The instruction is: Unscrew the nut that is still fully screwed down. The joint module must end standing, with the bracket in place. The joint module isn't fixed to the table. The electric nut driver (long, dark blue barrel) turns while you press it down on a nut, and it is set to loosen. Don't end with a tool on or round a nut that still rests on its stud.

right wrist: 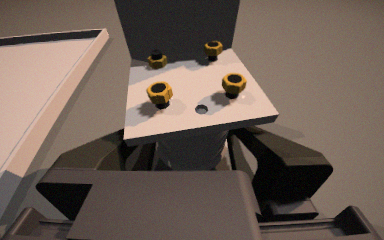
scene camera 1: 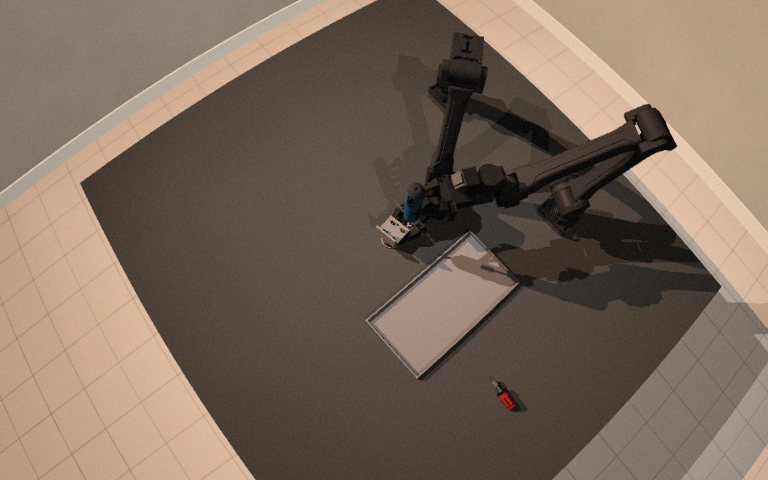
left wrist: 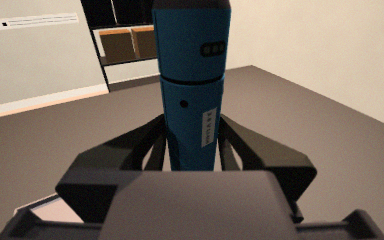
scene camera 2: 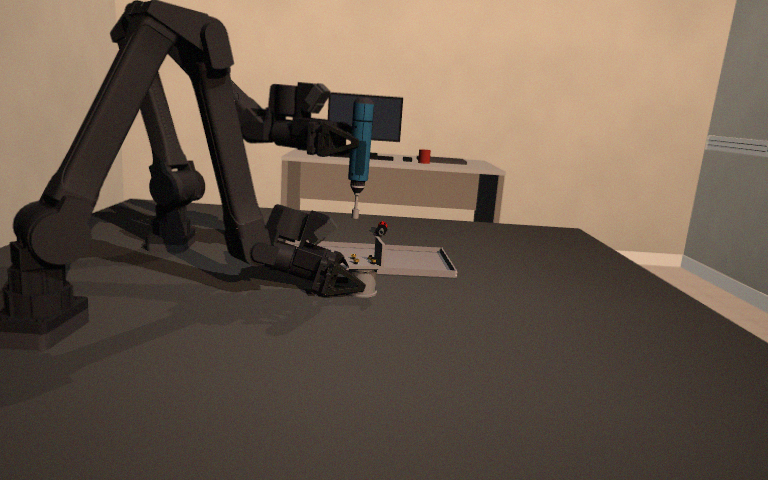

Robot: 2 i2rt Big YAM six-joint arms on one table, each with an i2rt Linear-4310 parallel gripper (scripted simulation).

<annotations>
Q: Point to a grey bracket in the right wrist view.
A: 196, 83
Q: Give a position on a shallow grey tray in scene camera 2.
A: At 399, 260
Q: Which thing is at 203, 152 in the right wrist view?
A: A joint module.
</annotations>
